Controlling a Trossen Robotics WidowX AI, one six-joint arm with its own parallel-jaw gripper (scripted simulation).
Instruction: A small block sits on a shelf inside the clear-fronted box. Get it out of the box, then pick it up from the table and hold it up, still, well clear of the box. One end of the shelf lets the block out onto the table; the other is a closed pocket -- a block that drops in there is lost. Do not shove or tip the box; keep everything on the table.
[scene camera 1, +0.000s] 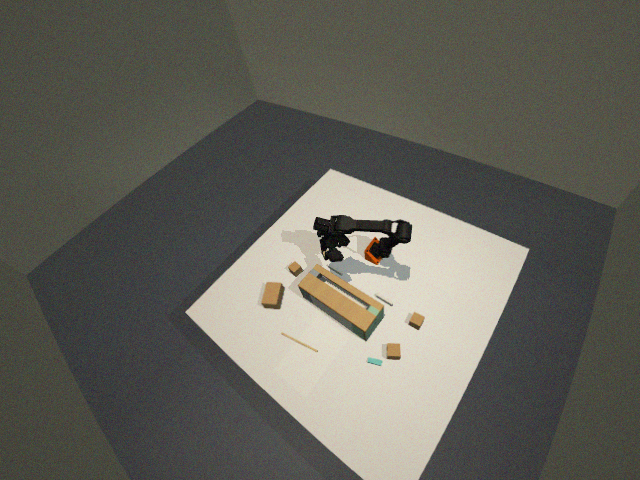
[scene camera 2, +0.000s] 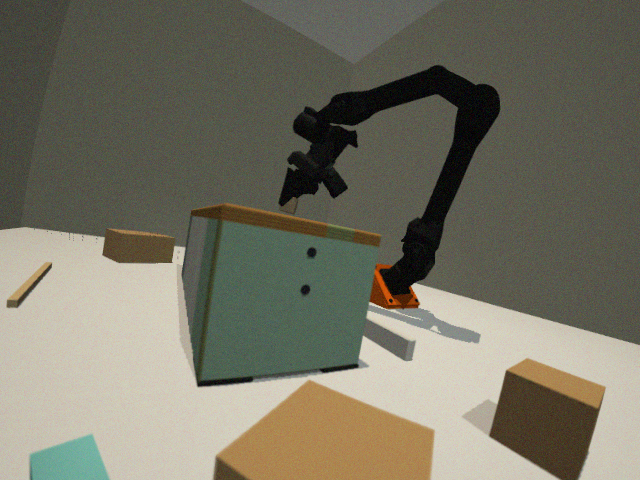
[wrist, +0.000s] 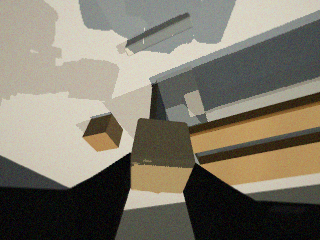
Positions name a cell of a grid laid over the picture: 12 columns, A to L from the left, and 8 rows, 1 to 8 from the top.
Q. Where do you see the gripper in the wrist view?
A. F6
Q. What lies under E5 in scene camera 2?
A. A long box.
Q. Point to a long box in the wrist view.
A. J4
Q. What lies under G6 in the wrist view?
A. A tan block.
